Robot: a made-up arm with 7 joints. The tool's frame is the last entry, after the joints.
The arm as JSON. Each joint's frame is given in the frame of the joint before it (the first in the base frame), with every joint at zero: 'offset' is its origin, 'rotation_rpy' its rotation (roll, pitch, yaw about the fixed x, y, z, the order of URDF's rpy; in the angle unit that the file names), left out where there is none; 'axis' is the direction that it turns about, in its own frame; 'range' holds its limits. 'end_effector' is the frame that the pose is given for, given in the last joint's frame.
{
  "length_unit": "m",
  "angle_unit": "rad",
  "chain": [
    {
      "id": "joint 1",
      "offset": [
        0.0,
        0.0,
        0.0
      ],
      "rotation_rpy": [
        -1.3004,
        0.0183,
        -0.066
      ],
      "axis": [
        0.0,
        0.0,
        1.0
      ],
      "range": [
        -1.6,
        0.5
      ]
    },
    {
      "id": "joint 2",
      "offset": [
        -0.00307,
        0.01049,
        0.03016
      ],
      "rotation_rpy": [
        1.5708,
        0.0,
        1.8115
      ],
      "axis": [
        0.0,
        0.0,
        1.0
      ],
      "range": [
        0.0,
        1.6
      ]
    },
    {
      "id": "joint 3",
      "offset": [
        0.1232,
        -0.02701,
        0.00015
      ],
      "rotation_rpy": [
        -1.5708,
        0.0,
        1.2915
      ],
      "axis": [
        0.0,
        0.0,
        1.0
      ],
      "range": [
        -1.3,
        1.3
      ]
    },
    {
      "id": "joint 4",
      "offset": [
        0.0,
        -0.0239,
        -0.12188
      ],
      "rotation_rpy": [
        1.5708,
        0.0,
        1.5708
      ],
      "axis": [
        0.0,
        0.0,
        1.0
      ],
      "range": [
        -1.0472,
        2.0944
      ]
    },
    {
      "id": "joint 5",
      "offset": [
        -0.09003,
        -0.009,
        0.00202
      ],
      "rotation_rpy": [
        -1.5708,
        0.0,
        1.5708
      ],
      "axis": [
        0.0,
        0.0,
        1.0
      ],
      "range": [
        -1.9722,
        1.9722
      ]
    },
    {
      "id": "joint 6",
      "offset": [
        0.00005,
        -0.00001,
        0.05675
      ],
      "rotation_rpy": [
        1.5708,
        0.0,
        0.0
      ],
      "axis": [
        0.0,
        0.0,
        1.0
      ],
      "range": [
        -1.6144,
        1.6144
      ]
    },
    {
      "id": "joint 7",
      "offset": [
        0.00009,
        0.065,
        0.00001
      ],
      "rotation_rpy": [
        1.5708,
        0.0,
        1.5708
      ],
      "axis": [
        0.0,
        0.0,
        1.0
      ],
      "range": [
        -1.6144,
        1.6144
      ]
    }
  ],
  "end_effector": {
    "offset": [
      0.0,
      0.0,
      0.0
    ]
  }
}
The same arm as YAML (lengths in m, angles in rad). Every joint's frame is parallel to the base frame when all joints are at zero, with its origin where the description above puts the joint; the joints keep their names.
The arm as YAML. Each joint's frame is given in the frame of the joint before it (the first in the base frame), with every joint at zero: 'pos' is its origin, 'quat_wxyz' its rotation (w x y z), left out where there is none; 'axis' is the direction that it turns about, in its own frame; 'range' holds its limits. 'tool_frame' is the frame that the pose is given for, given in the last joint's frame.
length_unit: m
angle_unit: rad
joints:
  - joint: joint 1
    pos: [0.0, 0.0, 0.0]
    axis: [0.068403, 0.961235, 0.26711]
    range: [-1.6, 0.5]
  - joint: joint 2
    pos: [-0.001, 0.032, -0.002]
    axis: [0.968889, -0.0002, -0.247497]
    range: [0.0, 1.6]
  - joint: joint 3
    pos: [-0.031, 0.008, -0.122]
    axis: [0.247497, 0.0, 0.968889]
    range: [-1.3, 1.3]
  - joint: joint 4
    pos: [-0.007, 0.0, -0.124]
    axis: [0.0002, 1.0, 0.0]
    range: [-1.0472, 2.0944]
  - joint: joint 5
    pos: [0.085, 0.002, -0.031]
    axis: [0.968889, -0.0002, -0.247497]
    range: [-1.9722, 1.9722]
  - joint: joint 6
    pos: [0.055, 0.0, -0.014]
    axis: [0.0002, 1.0, 0.0]
    range: [-1.6144, 1.6144]
  - joint: joint 7
    pos: [0.063, 0.0, -0.016]
    axis: [0.247497, 0.0, 0.968889]
    range: [-1.6144, 1.6144]
tool_frame:
  pos: [0.0, 0.0, 0.0]
  quat_wxyz: [0.992194, -0.000005, 0.124704, -0.000113]

